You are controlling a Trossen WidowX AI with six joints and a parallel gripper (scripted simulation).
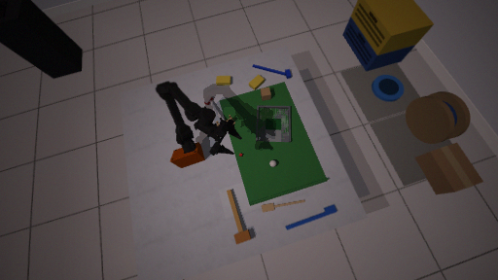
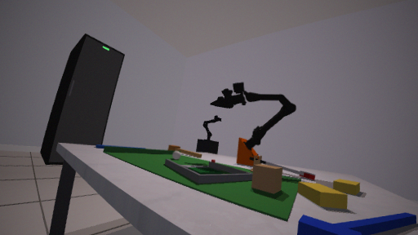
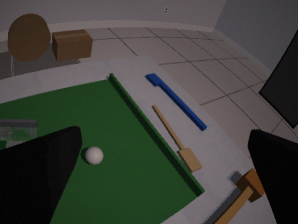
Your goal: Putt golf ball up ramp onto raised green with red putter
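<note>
Right now my gripper tip is 390 mm to the right of the red putter, 300 mm above it and 90 mm past it. Also, from my gripper tip: white golf ball: 320 mm below, 170 mm ahead, 50 mm to the right; brown block: 420 mm to the left, 310 mm below, 270 mm ahead; green mat: 340 mm below, 200 mm ahead, 120 mm to the left.
</note>
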